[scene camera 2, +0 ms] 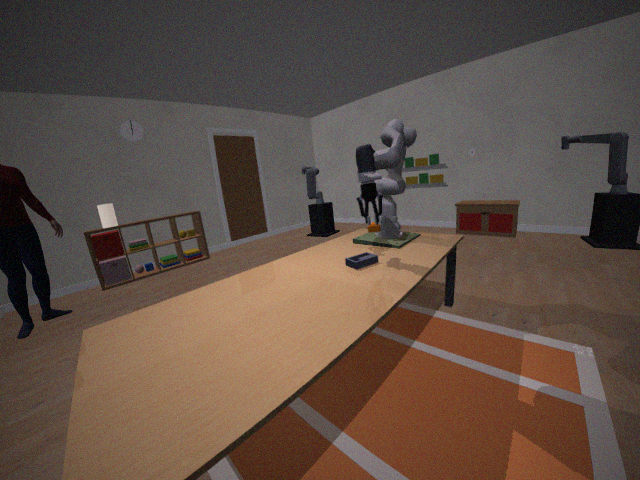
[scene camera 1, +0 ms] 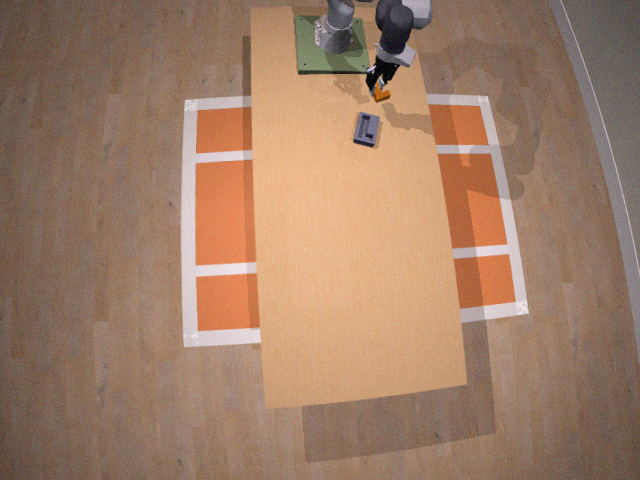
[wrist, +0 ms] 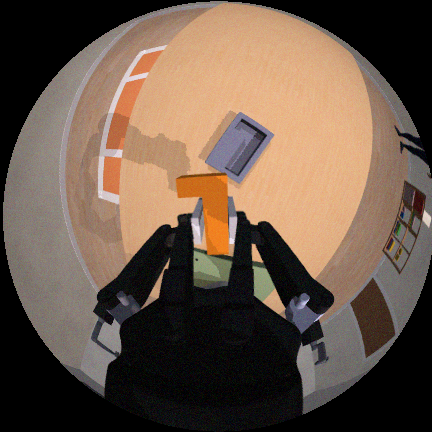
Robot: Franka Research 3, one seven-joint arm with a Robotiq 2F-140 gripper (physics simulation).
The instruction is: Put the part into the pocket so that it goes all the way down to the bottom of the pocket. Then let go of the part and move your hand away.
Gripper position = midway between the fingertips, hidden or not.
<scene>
The gripper (wrist: pixel 215 206) holds an orange L-shaped part (wrist: pixel 212 187), which touches nothing else. Further things: a grey-blue block with pocket (wrist: pixel 244 139).
</scene>
